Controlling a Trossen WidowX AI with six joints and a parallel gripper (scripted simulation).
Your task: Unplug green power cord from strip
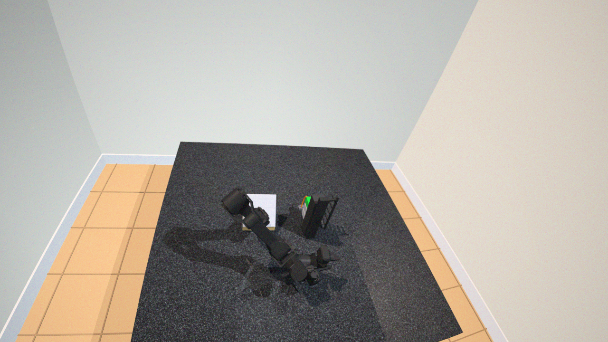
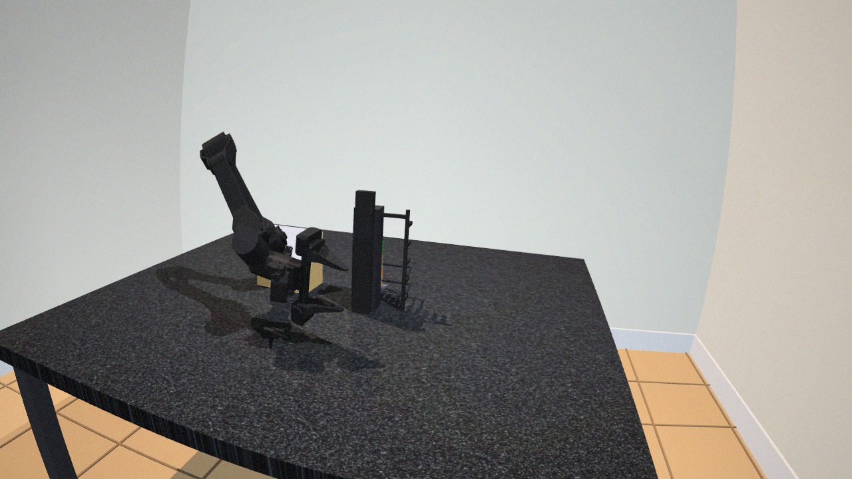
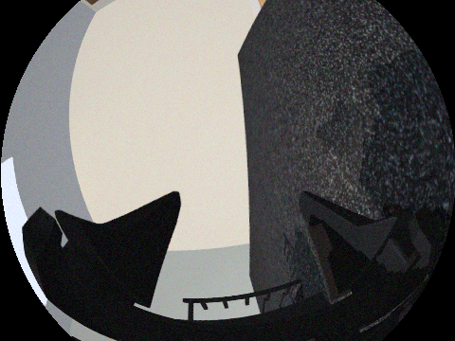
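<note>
The green plug is 3 cm behind my gripper tip and 31 cm to the left of it. Also, from my gripper tip: black power strip post 3 cm behind, 21 cm to the left, 1 cm above.
</note>
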